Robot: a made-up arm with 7 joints.
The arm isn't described. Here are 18 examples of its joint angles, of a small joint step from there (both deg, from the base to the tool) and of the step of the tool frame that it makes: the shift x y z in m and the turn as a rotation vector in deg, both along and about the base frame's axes.
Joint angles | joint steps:
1: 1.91 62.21 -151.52 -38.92 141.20 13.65 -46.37 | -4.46 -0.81 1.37 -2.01 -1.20 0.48 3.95
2: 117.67 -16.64 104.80 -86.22 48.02 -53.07 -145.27 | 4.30 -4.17 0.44 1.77 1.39 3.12 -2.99
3: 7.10 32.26 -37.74 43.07 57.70 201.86 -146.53 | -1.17 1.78 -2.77 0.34 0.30 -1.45 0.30
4: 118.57 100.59 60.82 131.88 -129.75 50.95 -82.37 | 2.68 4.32 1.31 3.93 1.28 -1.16 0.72
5: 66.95 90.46 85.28 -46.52 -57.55 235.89 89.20 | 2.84 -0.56 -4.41 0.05 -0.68 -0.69 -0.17
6: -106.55 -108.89 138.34 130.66 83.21 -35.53 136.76 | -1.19 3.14 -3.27 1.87 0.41 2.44 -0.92
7: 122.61 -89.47 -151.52 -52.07 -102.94 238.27 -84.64 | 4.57 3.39 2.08 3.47 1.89 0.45 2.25
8: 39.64 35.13 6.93 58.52 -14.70 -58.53 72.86 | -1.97 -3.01 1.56 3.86 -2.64 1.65 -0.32
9: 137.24 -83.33 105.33 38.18 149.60 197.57 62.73 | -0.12 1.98 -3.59 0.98 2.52 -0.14 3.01
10: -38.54 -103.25 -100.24 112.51 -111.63 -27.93 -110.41 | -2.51 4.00 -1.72 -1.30 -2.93 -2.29 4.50
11: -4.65 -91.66 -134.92 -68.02 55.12 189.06 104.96 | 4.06 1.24 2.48 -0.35 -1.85 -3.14 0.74
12: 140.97 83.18 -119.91 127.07 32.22 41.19 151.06 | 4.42 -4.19 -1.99 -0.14 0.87 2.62 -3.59
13: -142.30 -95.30 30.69 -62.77 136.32 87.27 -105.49 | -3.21 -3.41 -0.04 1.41 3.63 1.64 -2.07
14: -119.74 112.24 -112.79 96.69 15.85 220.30 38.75 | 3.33 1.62 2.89 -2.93 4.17 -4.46 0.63
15: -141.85 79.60 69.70 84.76 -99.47 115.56 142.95 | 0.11 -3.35 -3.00 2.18 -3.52 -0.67 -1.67
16: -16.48 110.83 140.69 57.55 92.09 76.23 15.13 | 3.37 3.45 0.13 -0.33 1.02 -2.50 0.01
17: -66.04 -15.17 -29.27 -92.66 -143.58 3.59 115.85 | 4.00 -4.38 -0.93 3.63 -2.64 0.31 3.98
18: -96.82 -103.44 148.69 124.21 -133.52 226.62 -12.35 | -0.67 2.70 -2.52 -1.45 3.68 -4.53 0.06
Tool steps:
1: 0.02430 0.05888 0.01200 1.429 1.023 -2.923
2: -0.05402 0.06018 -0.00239 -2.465 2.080 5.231
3: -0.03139 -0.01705 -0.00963 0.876 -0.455 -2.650
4: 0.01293 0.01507 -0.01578 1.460 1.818 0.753
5: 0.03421 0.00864 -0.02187 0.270 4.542 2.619
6: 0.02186 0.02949 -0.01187 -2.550 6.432 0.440
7: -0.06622 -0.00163 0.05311 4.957 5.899 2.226
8: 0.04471 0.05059 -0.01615 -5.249 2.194 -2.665
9: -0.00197 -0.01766 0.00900 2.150 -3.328 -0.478
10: -0.01546 -0.00244 0.03054 1.731 1.143 2.215
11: -0.01091 0.05572 0.02440 -1.116 -2.315 3.917
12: -0.01078 0.00405 -0.00788 -4.022 -5.448 1.534
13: -0.02966 0.01436 -0.04682 1.497 -5.348 -1.387
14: -0.02178 0.00537 0.00725 -3.199 6.123 1.289
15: -0.02499 -0.02443 0.04663 -2.950 -1.335 -3.735
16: 0.01134 -0.02943 -0.02860 -3.603 -2.577 2.899
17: 0.00009 -0.02225 0.05897 4.747 0.664 -0.995
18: 0.01813 0.00456 0.00345 2.580 7.238 -0.510
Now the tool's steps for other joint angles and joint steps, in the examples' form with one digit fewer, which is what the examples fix.
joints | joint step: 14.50 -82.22 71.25 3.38 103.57 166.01 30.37 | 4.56 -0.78 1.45 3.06 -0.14 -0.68 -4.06
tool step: -0.0314 0.0765 -0.0159 -0.80 1.09 11.47
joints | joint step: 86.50 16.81 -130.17 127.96 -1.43 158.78 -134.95 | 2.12 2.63 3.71 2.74 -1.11 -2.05 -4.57
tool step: 0.0231 0.0389 -0.0204 1.88 5.61 6.27
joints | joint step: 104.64 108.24 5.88 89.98 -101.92 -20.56 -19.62 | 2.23 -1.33 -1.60 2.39 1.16 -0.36 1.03
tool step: 0.0322 0.0376 0.0278 -3.07 0.69 3.40
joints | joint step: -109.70 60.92 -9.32 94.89 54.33 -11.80 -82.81 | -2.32 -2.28 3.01 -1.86 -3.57 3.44 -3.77
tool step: 0.0167 -0.0118 0.0137 -2.35 5.50 -4.26
